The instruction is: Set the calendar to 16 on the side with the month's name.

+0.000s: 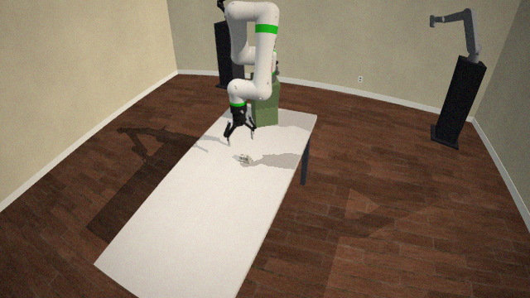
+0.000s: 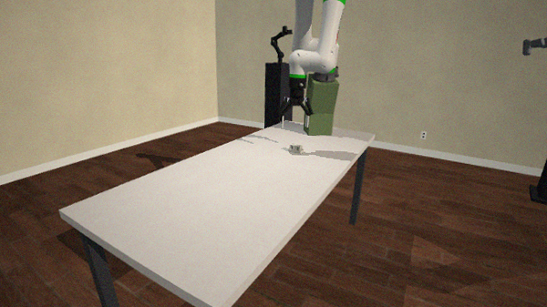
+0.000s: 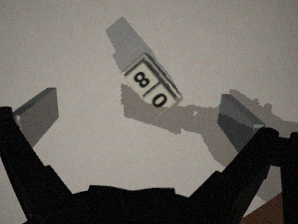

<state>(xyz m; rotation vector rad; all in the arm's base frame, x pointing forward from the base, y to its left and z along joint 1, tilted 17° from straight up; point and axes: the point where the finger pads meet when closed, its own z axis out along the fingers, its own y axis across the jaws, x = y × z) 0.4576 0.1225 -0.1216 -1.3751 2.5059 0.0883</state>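
Right now my hand is 120 mm above the cube. The rest, counted from my hand: white calendar tray 140 mm below, 10 mm to the left.
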